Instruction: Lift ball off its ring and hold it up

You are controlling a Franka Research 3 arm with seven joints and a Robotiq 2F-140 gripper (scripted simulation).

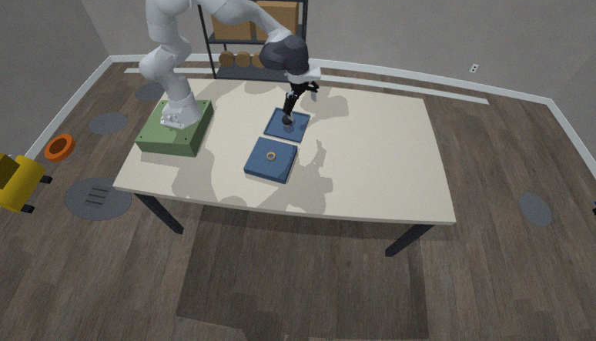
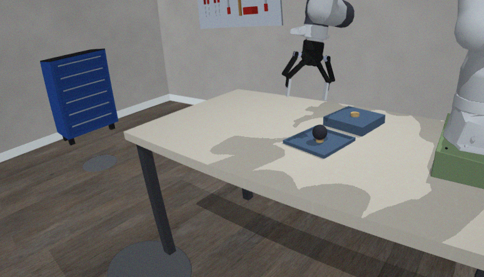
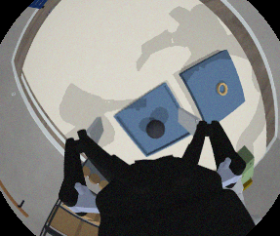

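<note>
Right now the dark ball is 120 mm below my hand, 70 mm behind it and 30 mm to the left of it. Round my hand: shallow blue tray: 150 mm below, 70 mm behind, 30 mm to the left; blue stand: 200 mm to the right, 130 mm below, 110 mm behind.
</note>
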